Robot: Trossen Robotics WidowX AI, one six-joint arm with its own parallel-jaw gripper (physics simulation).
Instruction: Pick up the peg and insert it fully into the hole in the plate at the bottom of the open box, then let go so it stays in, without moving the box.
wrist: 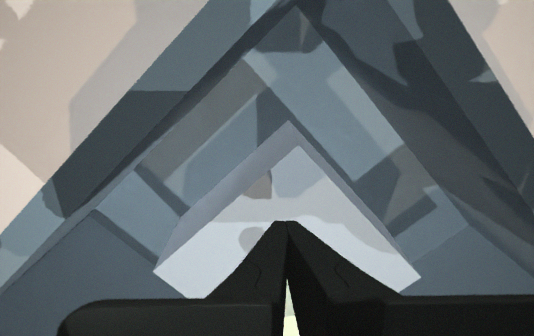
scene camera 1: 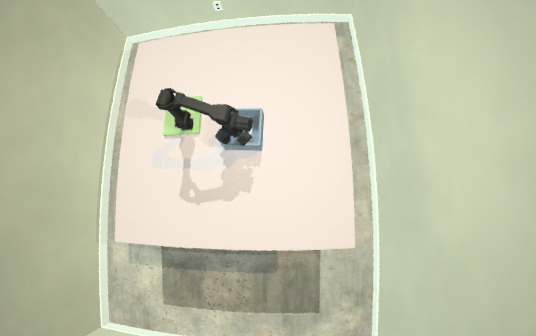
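Seen in the pictures: gripper, fingertip midpoint: [wrist: 284, 231] [scene camera 1: 238, 133]; arm's base at its link origin: [scene camera 1: 187, 124].
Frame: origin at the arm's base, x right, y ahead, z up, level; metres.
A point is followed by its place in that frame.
The slate-blue open box [scene camera 1: 260, 131] @[x 0.075, y 0.409, z 0.072 m] [wrist: 170, 65] @[x 0.137, y 0.275, z 0.073 m] stands on the pink surface, partly under the arm in the scene view. The white plate [wrist: 310, 207] @[x 0.066, y 0.286, z 0.034 m] lies at its bottom; the fingers cover its near part and its hole is hidden. A pale yellow-green strip of the peg [wrist: 291, 322] @[x 0.050, y 0.316, z 0.063 m] shows through the narrow slit between the fingers in the wrist view. The rest of the peg is hidden, so how deep it sits cannot be told. My gripper [scene camera 1: 234, 135] @[x 0.073, y 0.296, z 0.049 m] [wrist: 284, 231] @[x 0.073, y 0.296, z 0.049 m] is shut, with its tips together and nothing between them, over the box and plate.
A green square [scene camera 1: 172, 129] @[x 0.025, y -0.088, z -0.001 m] lies under the arm's base, left of the box. The box walls rise around the plate, with a stepped floor between them. The pink surface [scene camera 1: 290, 200] @[x 0.390, y 0.552, z -0.024 m] extends on all sides, with the arm's shadow in front of the box.
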